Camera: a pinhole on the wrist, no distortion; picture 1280 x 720 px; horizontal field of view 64.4 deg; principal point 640.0 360.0 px. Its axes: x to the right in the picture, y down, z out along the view. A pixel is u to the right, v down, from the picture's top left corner.
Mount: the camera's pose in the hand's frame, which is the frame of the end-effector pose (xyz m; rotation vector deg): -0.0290 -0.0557 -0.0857 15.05 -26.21 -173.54
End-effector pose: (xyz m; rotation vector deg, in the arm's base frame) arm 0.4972 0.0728 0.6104 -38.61 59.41 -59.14
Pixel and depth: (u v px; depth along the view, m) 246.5 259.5 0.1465
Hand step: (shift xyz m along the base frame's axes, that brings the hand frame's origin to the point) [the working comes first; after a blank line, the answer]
In the camera's frame: -0.0567 -0.0145 0.1465

0.0543 0.0014 0.0174
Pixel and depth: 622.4 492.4 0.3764
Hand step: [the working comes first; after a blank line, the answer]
In the camera's frame: -0.0065 0.0490 0.3764

0.2519 0.0800 0.1367
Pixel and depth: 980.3 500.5 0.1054
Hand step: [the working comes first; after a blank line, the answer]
In the camera's frame: 0.0353 0.0146 0.1054

-0.0156 0.0586 0.0706
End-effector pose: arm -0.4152 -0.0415 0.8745 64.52 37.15 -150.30
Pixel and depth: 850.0 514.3 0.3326
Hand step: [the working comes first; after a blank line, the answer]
In the camera's frame: 0.0687 0.0505 0.3326

-0.0469 -0.0935 0.2579
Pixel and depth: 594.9 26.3 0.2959
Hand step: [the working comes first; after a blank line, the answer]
In the camera's frame: -0.0131 -0.0972 0.2959

-0.0112 -0.1854 0.1160
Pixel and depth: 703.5 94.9 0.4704
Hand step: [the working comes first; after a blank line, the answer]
In the camera's frame: 0.0294 -0.1227 0.4704

-0.0304 -0.3169 0.2395
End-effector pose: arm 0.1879 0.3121 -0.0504 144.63 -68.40 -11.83
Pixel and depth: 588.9 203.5 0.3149
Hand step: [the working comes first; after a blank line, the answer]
In the camera's frame: -0.0158 -0.0485 0.3149

-0.1590 -0.0413 -0.1562
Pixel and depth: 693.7 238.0 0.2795
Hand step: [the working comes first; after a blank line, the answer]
In the camera's frame: 0.0148 -0.0336 0.2795

-0.1450 0.0007 -0.1350
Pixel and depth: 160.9 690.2 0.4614
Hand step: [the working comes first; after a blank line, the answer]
In the camera's frame: -0.2175 0.1499 0.4614

-0.0137 -0.1597 -0.4138
